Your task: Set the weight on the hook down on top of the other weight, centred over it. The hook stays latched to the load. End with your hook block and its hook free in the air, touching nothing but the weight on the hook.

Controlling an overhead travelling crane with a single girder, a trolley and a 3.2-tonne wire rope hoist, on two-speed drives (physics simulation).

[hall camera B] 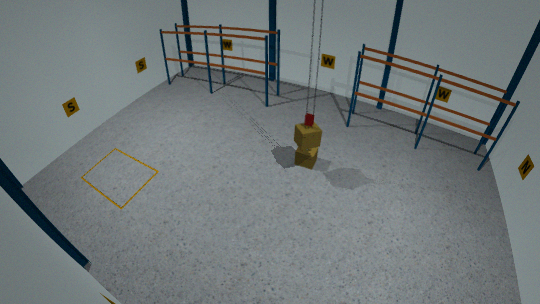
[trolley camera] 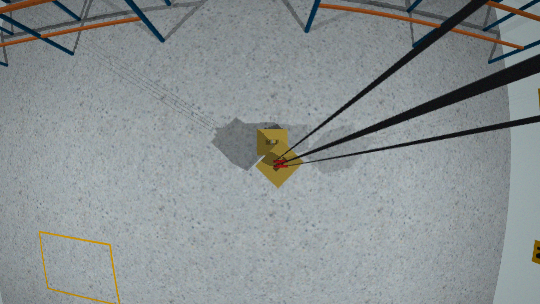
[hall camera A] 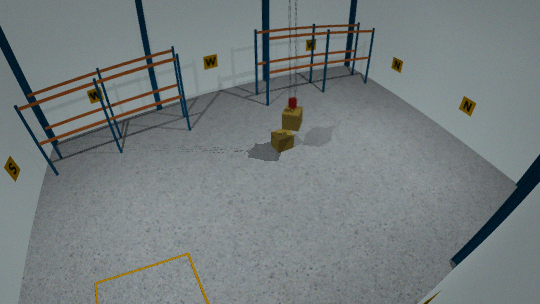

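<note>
The red hook block (hall camera A: pixel 292 103) (hall camera B: pixel 309 119) (trolley camera: pixel 280 163) hangs on its ropes, latched to a yellow box-shaped weight (hall camera A: pixel 292 120) (hall camera B: pixel 307 134) (trolley camera: pixel 278 178). This weight hangs in the air, with its shadow apart from it on the floor. The other yellow weight (hall camera A: pixel 282 141) (hall camera B: pixel 305 160) (trolley camera: pixel 264 142) stands on the floor. In the trolley view the hung weight is turned about 45 degrees to the lower one, lies below and slightly right of it, and covers its lower right corner. In hall camera B it hides the lower weight's top in part. The hook itself is too small to make out.
Blue and orange racks (hall camera A: pixel 256 50) (hall camera B: pixel 208 62) stand along the W wall, with a second rack (hall camera A: pixel 37 140) (hall camera B: pixel 428 112) beside them. A yellow outlined rectangle (hall camera A: pixel 142 268) (hall camera B: pixel 136 160) (trolley camera: pixel 75 238) is marked on the floor, well away from the weights.
</note>
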